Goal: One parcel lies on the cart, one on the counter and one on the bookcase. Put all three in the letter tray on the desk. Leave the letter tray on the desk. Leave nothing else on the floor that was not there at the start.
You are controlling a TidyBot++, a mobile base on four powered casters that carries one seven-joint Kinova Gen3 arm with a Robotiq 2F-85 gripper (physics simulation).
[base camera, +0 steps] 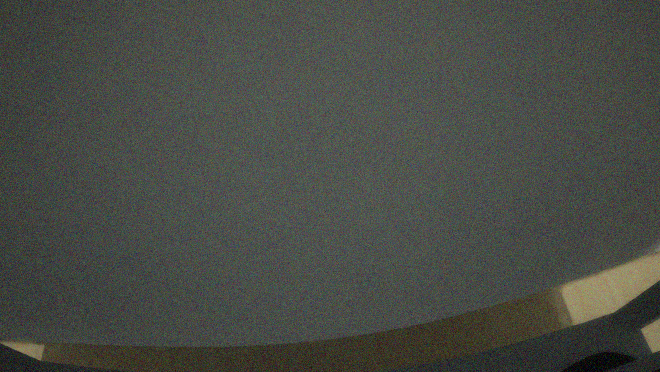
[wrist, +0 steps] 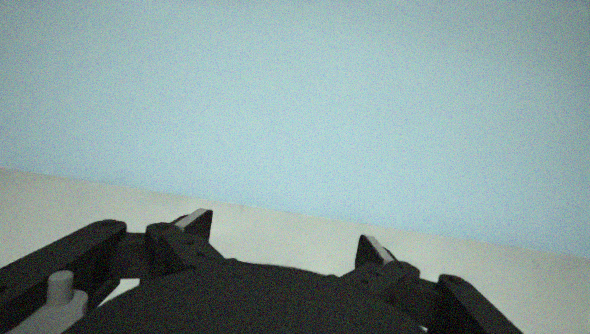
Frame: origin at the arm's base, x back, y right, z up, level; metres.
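Seen in the pictures: gripper, between the fingertips: (wrist: 284,238).
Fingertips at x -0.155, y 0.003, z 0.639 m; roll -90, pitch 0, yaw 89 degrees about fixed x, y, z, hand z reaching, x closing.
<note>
A point is followed by its place in that frame.
My gripper (wrist: 284,238) @(z 0.639, x -0.155, y 0.003 m) is open, its two fingers wide apart with nothing between them. It is over or close in front of the pale top of the counter (wrist: 50,205) @(z 0.513, x -0.491, y -0.415 m), which runs slanting across the lower part of the wrist view. In the base camera view a dark, shaded upright face, which looks like the counter front (base camera: 325,150) @(z -0.110, x -0.165, y 0.008 m), fills most of the picture, very close. No parcel, letter tray, desk, cart or bookcase shows in either view. The gripper's body hides part of the counter top.
A light blue wall (wrist: 300,100) @(z 0.826, x -0.798, y 0.001 m) rises behind the counter top. A narrow strip of wooden floor (base camera: 610,290) @(z -0.397, x -0.201, y 0.347 m) shows between the dark face and the edge of my base, shaded in the middle and lit at both ends. The gap there is small.
</note>
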